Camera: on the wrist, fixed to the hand. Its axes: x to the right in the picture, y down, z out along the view.
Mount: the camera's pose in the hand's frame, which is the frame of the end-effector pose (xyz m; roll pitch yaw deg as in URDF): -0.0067 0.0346 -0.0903 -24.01 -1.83 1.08
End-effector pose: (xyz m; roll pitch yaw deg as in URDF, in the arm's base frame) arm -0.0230 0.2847 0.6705 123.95 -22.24 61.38
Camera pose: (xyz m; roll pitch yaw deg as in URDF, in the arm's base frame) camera -0.0891 0.2796 0.7412 100.82 -22.10 59.09
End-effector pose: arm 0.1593 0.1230 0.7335 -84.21 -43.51 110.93
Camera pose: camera 0.2310 0.1773 0.6973 -109.99 -42.59 113.55
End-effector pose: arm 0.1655 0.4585 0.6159 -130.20 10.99 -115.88
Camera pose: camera 0.0836 0.4988 0.6485 -154.04 12.99 -115.16
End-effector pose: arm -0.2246 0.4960 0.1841 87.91 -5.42 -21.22
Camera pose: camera -0.2005 0.5848 0.2146 64.11 -6.56 -23.02
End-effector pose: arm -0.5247 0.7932 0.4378 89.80 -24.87 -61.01
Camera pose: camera -0.4555 0.8550 0.4661 66.68 -25.94 -63.04
